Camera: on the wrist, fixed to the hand. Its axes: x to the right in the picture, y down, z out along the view.
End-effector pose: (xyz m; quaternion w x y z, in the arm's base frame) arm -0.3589 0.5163 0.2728 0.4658 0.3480 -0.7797 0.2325
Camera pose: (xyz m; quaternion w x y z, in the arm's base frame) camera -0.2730 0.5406 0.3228 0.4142 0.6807 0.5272 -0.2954
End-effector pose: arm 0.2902 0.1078 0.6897 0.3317 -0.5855 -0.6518 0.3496
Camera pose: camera 0.3363 0.1188 0.7804 0.5535 0.5613 -0.3978 -0.4694
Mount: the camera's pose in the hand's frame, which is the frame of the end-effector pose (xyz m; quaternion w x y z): 0.0087 -0.0513 -0.0881 0.0499 -0.0652 -0.3074 0.9480
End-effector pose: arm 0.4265 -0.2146 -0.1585 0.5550 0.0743 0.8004 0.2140
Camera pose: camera 0.3483 -0.2804 -0.1620 0.0757 0.7921 -0.2151 0.5662
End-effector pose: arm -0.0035 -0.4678 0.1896 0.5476 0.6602 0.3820 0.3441
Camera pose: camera -0.0828 -0.4140 0.1537 0.1384 -0.4652 0.7976 -0.3583
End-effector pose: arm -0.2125 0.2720 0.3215 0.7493 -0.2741 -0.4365 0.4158
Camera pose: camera -0.1127 0.2494 0.3236 0.5089 0.3485 0.0194 -0.7869
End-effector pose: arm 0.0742 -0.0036 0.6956 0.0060 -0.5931 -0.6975 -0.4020
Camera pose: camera -0.0124 -0.0451 0.7310 0.1283 -0.8149 0.5519 0.1225
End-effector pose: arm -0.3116 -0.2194 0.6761 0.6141 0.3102 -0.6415 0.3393
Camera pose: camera -0.2194 -0.1769 0.6889 0.4680 0.5284 0.5370 -0.4619
